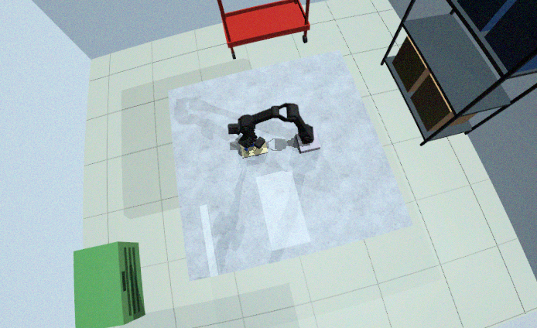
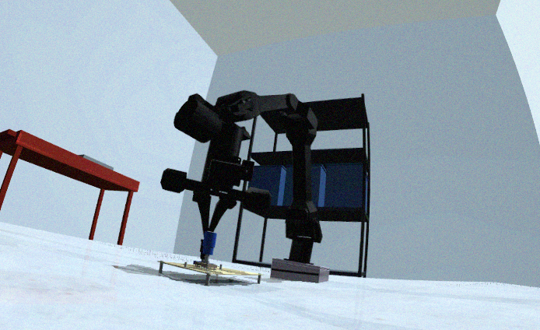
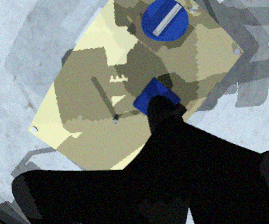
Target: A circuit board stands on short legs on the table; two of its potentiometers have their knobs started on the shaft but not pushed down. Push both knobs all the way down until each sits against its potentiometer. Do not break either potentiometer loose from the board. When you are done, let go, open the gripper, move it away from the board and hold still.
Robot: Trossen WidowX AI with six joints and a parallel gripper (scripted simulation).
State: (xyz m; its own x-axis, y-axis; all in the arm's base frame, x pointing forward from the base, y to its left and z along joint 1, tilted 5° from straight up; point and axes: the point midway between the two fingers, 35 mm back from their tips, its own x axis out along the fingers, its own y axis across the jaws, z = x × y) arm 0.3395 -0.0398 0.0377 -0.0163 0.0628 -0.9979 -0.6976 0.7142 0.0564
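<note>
Right now my gripper tip is 4 cm short of the knob and 4 cm to the right of it.
</note>
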